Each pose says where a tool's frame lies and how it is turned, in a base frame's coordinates. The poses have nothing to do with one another.
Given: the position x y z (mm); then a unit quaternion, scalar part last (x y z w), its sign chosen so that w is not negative.
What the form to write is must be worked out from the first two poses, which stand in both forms.
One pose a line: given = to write
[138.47, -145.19, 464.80, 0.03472, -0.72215, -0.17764, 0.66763] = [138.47, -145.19, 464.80, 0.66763, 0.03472, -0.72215, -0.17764]
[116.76, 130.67, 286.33, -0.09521, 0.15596, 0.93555, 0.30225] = [116.76, 130.67, 286.33, 0.30225, -0.09521, 0.15596, 0.93555]
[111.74, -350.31, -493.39, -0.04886, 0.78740, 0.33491, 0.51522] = [111.74, -350.31, -493.39, 0.51522, -0.04886, 0.78740, 0.33491]
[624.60, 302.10, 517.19, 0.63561, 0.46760, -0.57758, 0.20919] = [624.60, 302.10, 517.19, 0.20919, 0.63561, 0.46760, -0.57758]
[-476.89, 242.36, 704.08, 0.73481, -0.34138, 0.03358, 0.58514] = [-476.89, 242.36, 704.08, 0.58514, 0.73481, -0.34138, 0.03358]
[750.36, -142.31, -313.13, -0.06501, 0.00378, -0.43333, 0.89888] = [750.36, -142.31, -313.13, 0.89888, -0.06501, 0.00378, -0.43333]
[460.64, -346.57, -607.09, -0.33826, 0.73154, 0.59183, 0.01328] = [460.64, -346.57, -607.09, 0.01328, -0.33826, 0.73154, 0.59183]
